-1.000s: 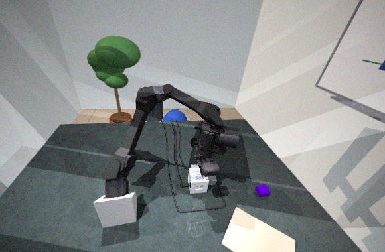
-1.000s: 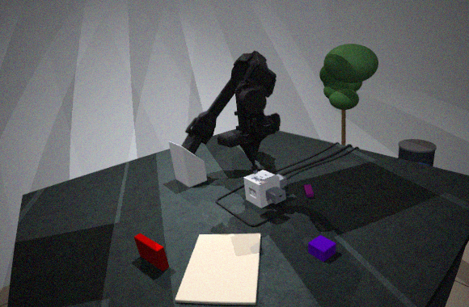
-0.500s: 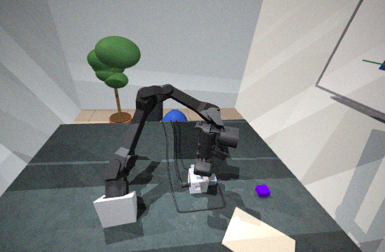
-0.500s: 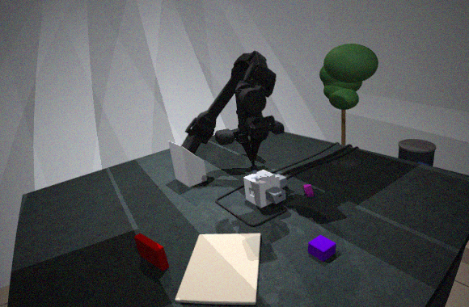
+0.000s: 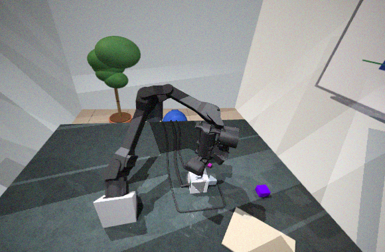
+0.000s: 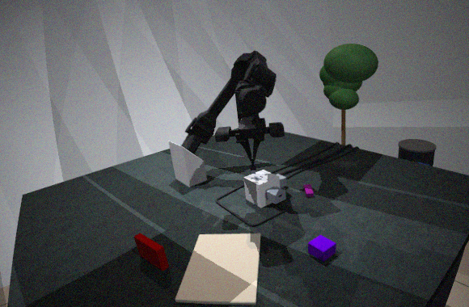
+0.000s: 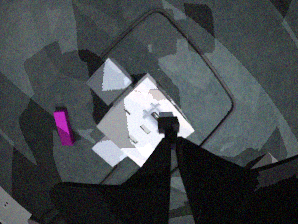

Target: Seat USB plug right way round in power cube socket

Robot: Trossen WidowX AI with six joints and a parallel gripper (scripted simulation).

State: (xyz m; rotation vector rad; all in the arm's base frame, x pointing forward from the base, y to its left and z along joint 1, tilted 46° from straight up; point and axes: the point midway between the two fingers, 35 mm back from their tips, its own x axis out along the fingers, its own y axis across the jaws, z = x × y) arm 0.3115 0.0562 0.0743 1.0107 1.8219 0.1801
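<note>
Now: gripper tip 20 mm above the dark USB plug. Also, from my gripper tip: cream sheet (200 mm ahead, 220 mm to the right, 130 mm below); then purple cube (300 mm ahead, 20 mm to the right, 120 mm below); then magenta block (60 mm ahead, 160 mm to the left, 130 mm below).
</note>
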